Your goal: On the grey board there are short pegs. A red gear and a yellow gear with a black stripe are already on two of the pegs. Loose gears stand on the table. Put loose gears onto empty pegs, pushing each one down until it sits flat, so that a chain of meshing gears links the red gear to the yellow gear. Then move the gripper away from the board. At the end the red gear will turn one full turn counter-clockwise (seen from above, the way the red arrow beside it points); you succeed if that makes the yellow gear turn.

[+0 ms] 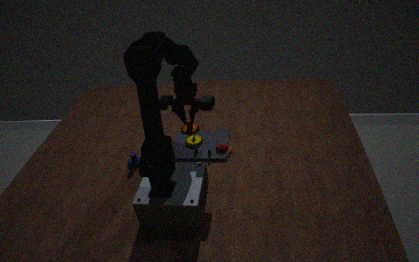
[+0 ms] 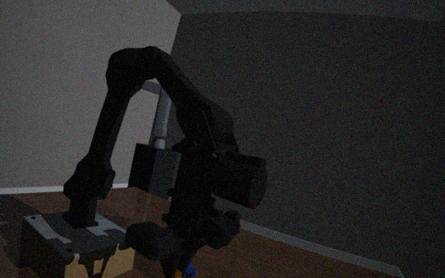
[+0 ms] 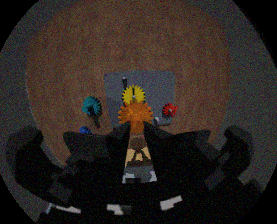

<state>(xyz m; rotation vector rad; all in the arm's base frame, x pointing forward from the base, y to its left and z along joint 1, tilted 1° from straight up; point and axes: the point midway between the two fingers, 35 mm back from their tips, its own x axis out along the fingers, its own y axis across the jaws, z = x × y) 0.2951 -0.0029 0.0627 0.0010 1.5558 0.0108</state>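
Right now the red gear is 11 cm to the right of my gripper tip and 9 cm below it. Round my gripper tip: orange gear (1 cm below); blue gear (19 cm to the left, 10 cm behind, 9 cm below); teal gear (14 cm to the left, 9 cm below).
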